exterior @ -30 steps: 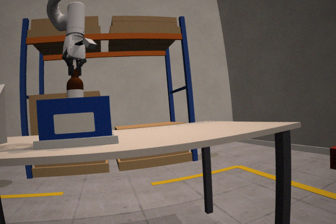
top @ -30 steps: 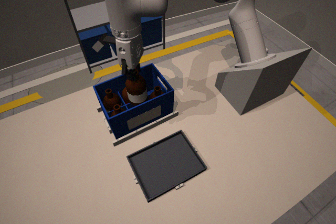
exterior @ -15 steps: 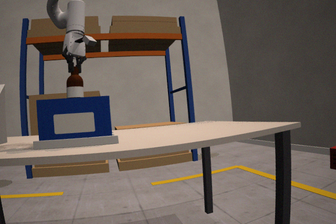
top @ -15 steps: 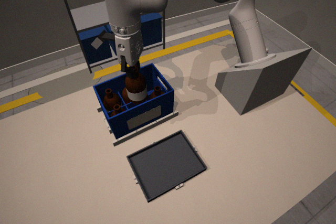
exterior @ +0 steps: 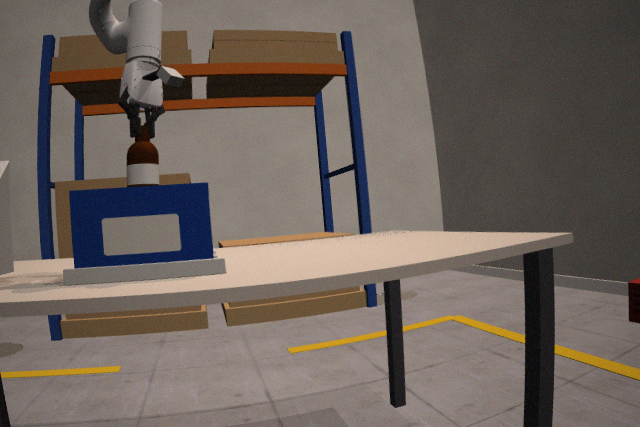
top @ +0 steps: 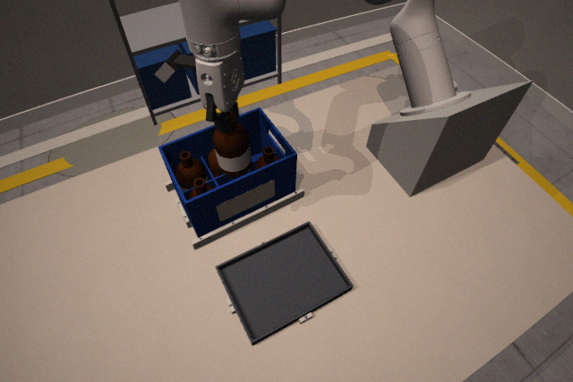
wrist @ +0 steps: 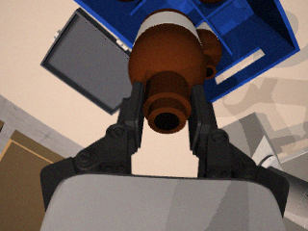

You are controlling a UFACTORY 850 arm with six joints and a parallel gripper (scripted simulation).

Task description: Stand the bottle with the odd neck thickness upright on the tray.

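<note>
Now: the brown bottle 7 cm below my hand. Round my hand: dark grey tray 3 cm behind, 23 cm to the left, 31 cm below; crate 1 cm ahead, 4 cm to the right, 23 cm below.
</note>
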